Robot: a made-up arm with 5 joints.
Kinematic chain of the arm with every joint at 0, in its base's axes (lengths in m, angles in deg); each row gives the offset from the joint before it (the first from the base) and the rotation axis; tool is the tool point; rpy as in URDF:
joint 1: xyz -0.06 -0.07 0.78 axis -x
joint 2: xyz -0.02 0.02 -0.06 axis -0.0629 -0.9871 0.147
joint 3: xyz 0 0.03 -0.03 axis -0.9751 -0.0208 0.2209
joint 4: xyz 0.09 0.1 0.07 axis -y
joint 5: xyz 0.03 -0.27 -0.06 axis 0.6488 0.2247 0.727
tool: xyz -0.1 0.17 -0.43 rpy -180 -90 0
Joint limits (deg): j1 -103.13..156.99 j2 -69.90..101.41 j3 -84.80..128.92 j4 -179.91..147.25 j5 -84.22..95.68
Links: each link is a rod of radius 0.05 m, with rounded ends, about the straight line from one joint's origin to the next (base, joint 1, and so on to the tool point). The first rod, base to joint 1, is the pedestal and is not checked.
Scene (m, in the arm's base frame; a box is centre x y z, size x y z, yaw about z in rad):
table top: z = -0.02
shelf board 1: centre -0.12 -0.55 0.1 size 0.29 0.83 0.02 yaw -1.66
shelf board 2: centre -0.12 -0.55 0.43 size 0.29 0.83 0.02 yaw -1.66
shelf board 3: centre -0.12 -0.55 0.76 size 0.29 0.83 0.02 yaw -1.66
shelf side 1: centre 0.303 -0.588 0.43 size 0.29 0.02 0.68 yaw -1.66
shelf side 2: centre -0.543 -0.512 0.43 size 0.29 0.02 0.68 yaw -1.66
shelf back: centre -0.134 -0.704 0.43 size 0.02 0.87 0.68 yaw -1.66
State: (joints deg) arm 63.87 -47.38 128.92 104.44 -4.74
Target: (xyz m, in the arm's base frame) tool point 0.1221 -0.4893 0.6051
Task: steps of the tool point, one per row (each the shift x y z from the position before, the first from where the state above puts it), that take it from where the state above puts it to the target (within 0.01 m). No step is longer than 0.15 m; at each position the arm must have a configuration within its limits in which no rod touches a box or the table.
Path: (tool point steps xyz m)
1: 0.0069 0.0680 -0.0171
2: 0.0063 0.0666 -0.0051
3: 0.0053 0.0628 0.0061
4: 0.0044 0.0574 0.0161
5: 0.0448 -0.0232 0.1055
6: 0.0145 -0.0180 0.1168
7: -0.0193 -0.0128 0.1186
8: 0.0065 -0.0329 -0.0144
9: -0.0007 -0.0434 -0.0074
10: -0.0079 -0.0521 0.0038
11: -0.0145 -0.0571 0.0180

